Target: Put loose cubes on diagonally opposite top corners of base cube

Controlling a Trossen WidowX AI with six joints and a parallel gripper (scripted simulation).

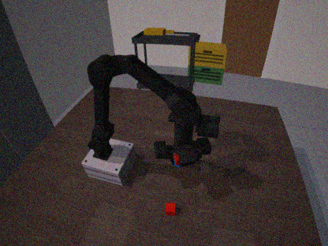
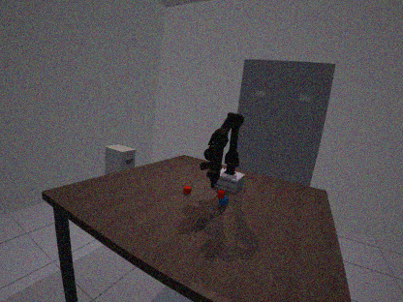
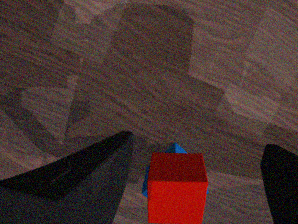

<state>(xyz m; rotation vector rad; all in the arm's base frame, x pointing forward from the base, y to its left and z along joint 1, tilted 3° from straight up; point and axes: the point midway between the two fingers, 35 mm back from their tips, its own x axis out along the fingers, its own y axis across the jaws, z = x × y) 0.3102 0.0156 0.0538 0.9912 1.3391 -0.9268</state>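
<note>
The red cube is 50 mm to the left of my gripper tip, 40 mm below it and 10 mm behind it. From my gripper tip the other things lie so: blue cube 70 mm to the left, 70 mm below, 20 mm behind.
</note>
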